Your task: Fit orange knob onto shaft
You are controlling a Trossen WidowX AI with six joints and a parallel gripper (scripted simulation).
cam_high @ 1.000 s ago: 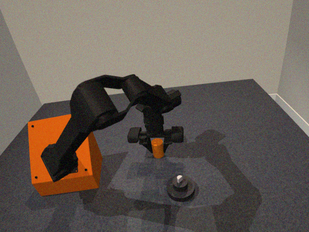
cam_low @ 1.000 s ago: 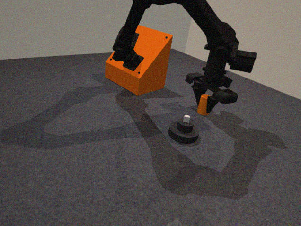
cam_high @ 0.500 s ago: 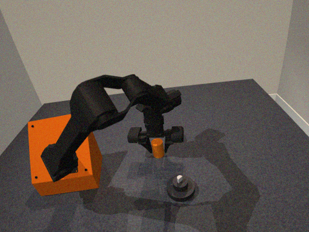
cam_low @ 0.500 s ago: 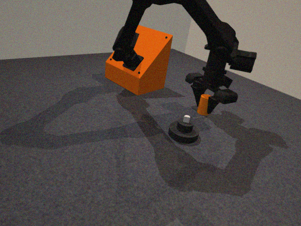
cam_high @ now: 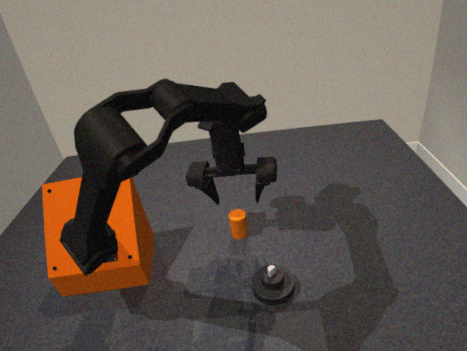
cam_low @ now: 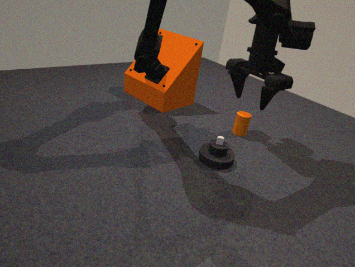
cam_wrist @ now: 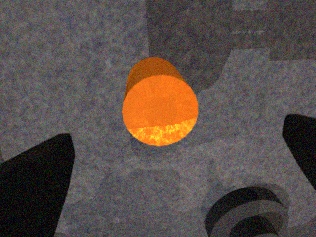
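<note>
The orange knob lies 5 cm below my gripper tip and 1 cm behind it. The rest, counted from my gripper tip: round pedestal: 17 cm to the right, 6 cm below, 4 cm ahead.
</note>
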